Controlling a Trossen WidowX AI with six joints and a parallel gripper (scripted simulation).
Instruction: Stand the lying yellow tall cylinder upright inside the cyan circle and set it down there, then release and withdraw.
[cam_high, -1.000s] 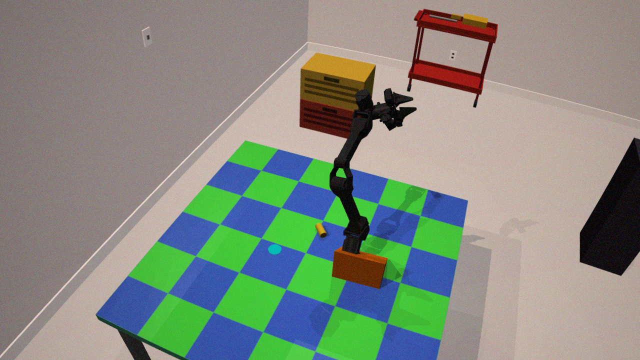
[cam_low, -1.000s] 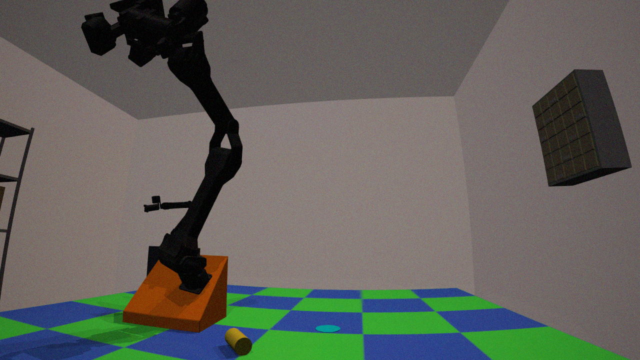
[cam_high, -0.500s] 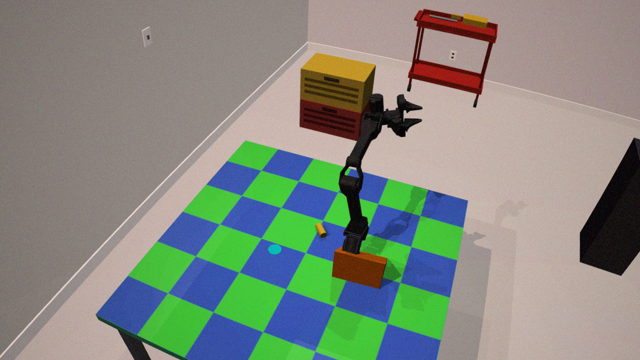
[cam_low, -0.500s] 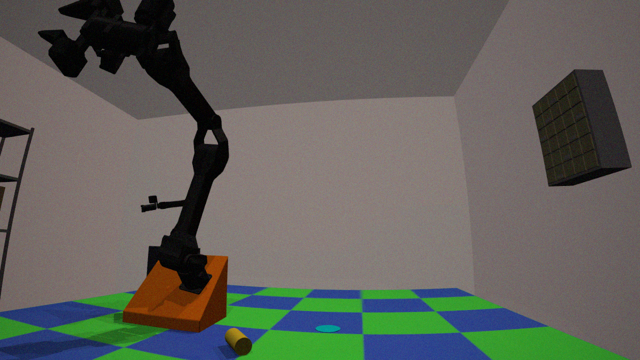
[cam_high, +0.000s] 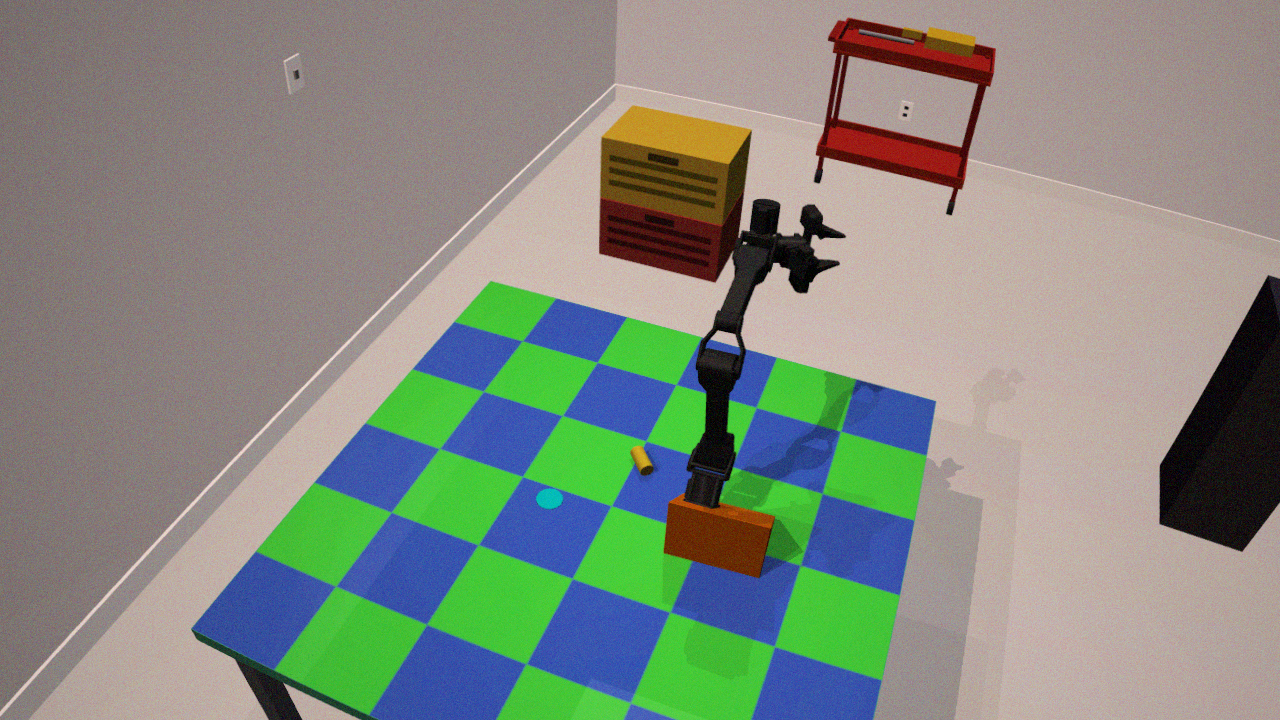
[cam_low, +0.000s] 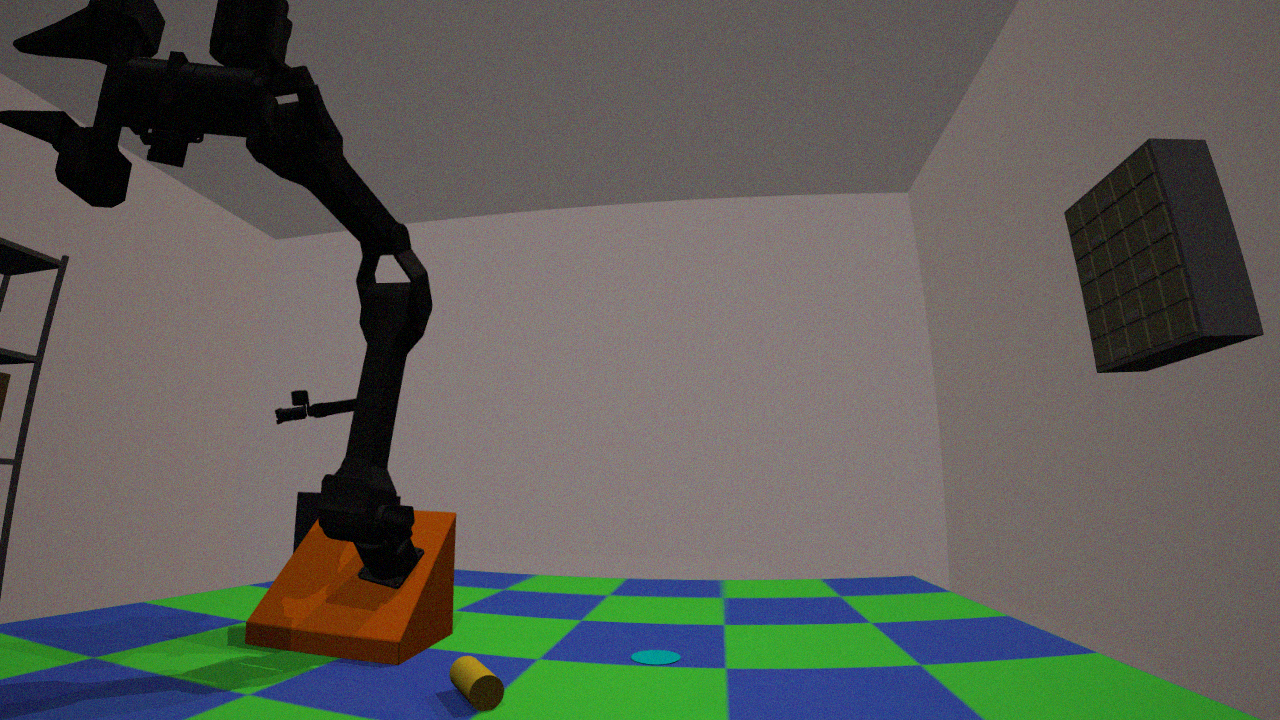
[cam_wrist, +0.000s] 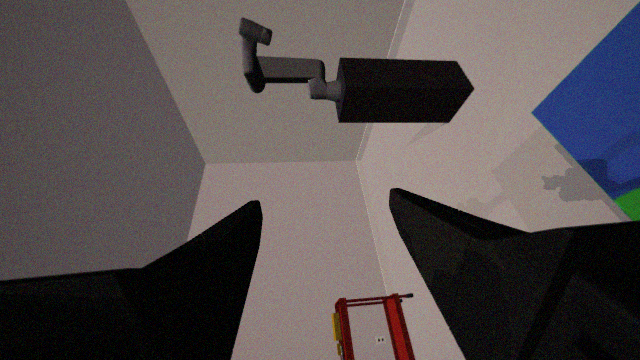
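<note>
My gripper tip is 29 cm short of the yellow tall cylinder, 34 cm to the right of it and 48 cm above it. Also, from my gripper tip: cyan circle 43 cm ahead, 52 cm to the left, 50 cm below.
</note>
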